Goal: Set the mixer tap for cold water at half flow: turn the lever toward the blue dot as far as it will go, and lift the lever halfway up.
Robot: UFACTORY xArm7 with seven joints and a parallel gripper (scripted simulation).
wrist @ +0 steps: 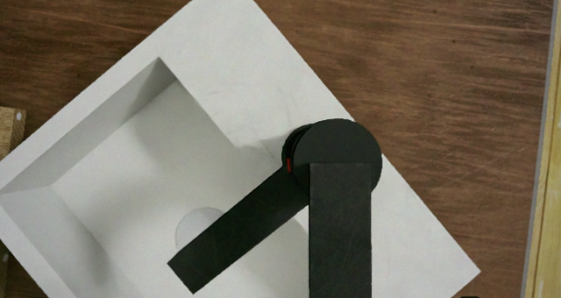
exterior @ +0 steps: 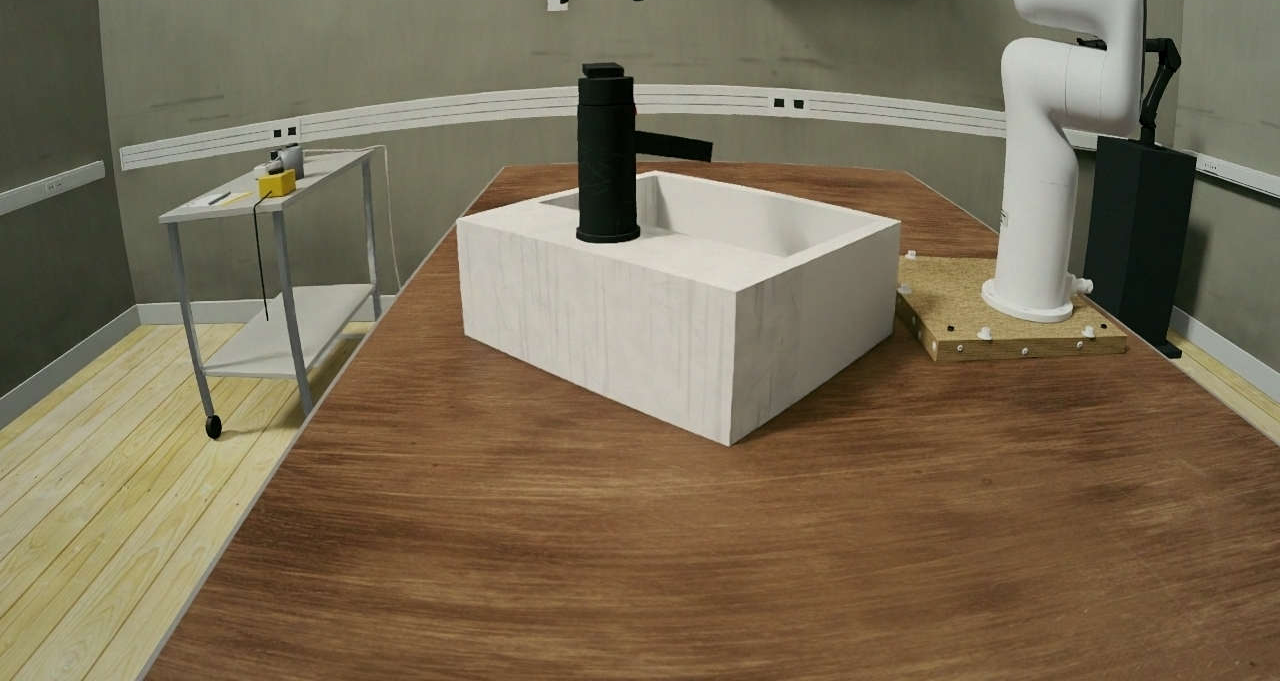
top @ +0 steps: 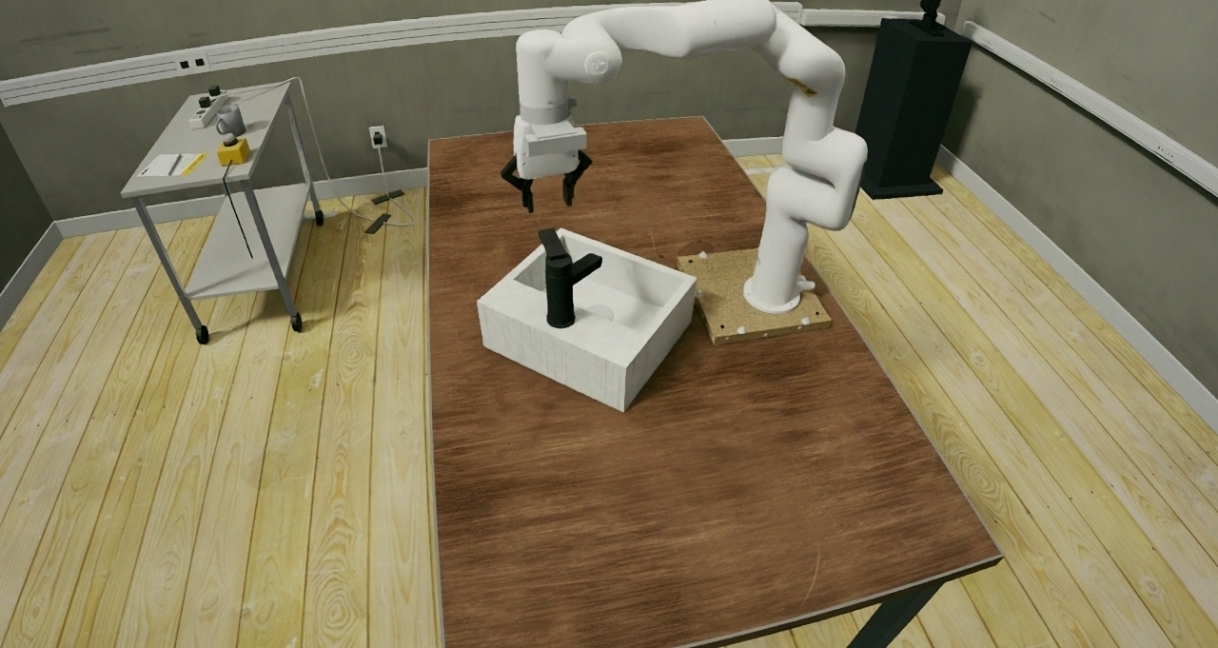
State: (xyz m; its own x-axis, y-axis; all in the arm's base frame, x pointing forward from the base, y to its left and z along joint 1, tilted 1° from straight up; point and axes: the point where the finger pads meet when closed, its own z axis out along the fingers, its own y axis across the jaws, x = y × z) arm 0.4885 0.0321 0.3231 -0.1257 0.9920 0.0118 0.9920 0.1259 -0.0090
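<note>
Now: the lever 8 cm below my hand and 2 cm to the left of it. From my hand the other things lie so: black mixer tap (13 cm below, 4 cm to the left, 2 cm behind); white sink block (31 cm below, 9 cm behind, 3 cm to the right).
</note>
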